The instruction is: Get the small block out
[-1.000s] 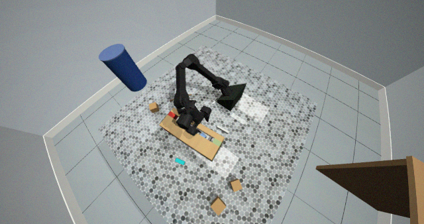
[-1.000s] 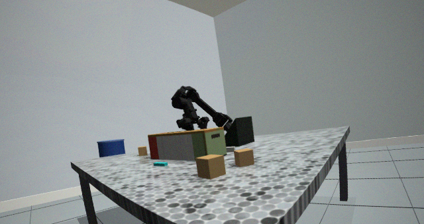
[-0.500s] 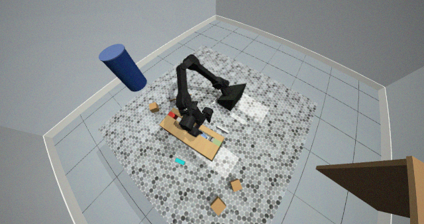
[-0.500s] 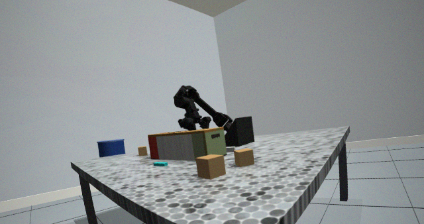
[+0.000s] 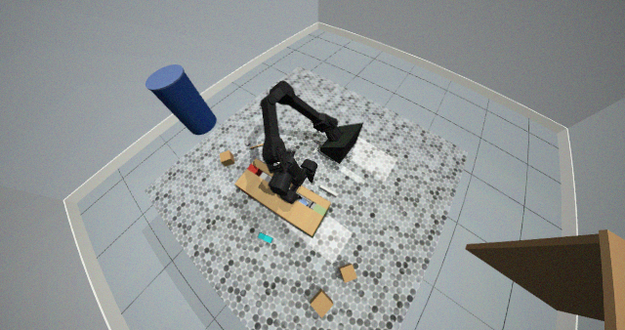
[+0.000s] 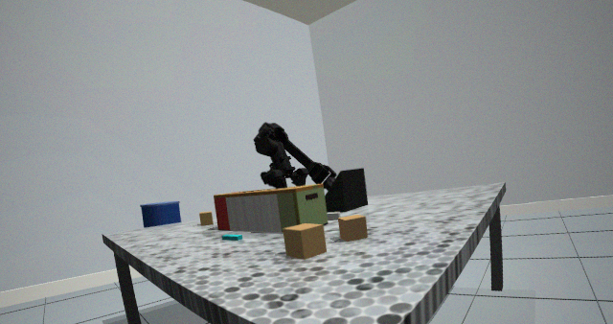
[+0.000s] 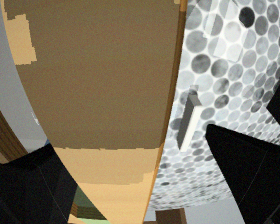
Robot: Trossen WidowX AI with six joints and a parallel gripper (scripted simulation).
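Right now my gripper tip is 5 cm short of the light blue block and 3 cm to the right of it. Also, from my gripper tip: box (7 cm to the right, 5 cm ahead, 3 cm below); then cyan piece (26 cm ahead, 8 cm below, 2 cm to the right); then thin stick (37 cm to the right, 9 cm below, 8 cm behind).
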